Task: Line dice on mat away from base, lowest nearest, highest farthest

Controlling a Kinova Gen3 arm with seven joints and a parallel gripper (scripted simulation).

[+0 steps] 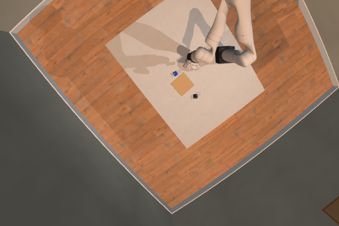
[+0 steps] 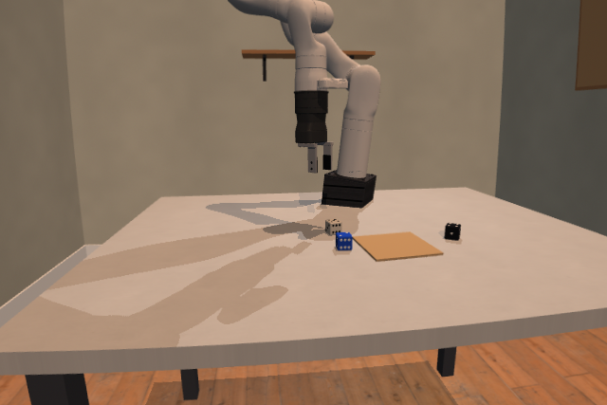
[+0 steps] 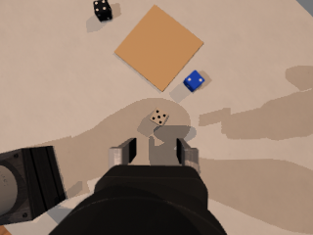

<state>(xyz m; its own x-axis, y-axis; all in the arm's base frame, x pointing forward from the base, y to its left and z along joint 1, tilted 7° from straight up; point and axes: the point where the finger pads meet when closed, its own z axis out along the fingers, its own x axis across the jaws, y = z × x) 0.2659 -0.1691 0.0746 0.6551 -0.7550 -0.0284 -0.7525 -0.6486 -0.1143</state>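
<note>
Now: the white die 30 mm ahead of my hand, 20 mm to the left of it and 140 mm below it. Round my hand: mat (140 mm ahead, 130 mm to the left, 160 mm below); blue die (130 mm ahead, 20 mm to the left, 140 mm below).
</note>
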